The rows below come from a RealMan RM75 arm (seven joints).
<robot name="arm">
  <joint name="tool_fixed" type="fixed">
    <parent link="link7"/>
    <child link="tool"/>
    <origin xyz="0 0 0" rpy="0 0 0"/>
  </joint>
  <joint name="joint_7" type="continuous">
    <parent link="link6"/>
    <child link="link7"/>
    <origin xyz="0 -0.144 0" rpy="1.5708 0 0"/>
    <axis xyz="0 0 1"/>
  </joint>
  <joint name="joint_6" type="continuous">
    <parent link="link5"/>
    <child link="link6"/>
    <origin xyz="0 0 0" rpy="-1.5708 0 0"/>
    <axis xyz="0 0 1"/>
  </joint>
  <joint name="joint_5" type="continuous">
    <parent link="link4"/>
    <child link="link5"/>
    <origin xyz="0 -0.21 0" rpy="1.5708 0 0"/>
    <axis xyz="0 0 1"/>
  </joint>
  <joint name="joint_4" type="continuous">
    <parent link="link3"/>
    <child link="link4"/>
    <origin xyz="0 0 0" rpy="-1.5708 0 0"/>
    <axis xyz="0 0 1"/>
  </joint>
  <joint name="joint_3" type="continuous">
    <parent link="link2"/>
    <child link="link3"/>
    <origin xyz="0 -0.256 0" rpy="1.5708 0 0"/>
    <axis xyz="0 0 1"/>
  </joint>
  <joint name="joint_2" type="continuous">
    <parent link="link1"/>
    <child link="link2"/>
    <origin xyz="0 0 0" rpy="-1.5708 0 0"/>
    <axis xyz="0 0 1"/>
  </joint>
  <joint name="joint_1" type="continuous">
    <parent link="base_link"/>
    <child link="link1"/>
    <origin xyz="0 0 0.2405" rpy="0 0 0"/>
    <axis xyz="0 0 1"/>
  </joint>
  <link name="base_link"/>
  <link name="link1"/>
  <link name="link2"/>
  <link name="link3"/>
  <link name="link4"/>
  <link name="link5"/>
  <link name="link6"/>
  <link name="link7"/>
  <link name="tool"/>
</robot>
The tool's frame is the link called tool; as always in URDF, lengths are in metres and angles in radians. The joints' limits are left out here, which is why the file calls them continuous.
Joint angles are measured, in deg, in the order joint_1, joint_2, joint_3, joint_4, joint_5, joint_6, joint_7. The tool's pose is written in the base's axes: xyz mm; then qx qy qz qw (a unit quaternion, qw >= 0). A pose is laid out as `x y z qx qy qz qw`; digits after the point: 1 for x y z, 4 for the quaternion.
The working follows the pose.
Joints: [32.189 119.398 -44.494 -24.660 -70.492 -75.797 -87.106]
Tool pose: 239.3 381.4 24.5 -0.4174 -0.7093 -0.2060 0.5294
Where each joint sits with the arm in this pose, in the base's axes (m; each line is computed from the numbers above, not from the rounded line before):
joint_1: 0.0000 0.0000 0.2405
joint_2: 0.0000 0.0000 0.2405
joint_3: 0.1888 0.1188 0.1148
joint_4: 0.1888 0.1188 0.1148
joint_5: 0.3227 0.2757 0.0756
joint_6: 0.3227 0.2757 0.0756
joint_7: 0.2393 0.3814 0.0245
the tool: 0.2393 0.3814 0.0245

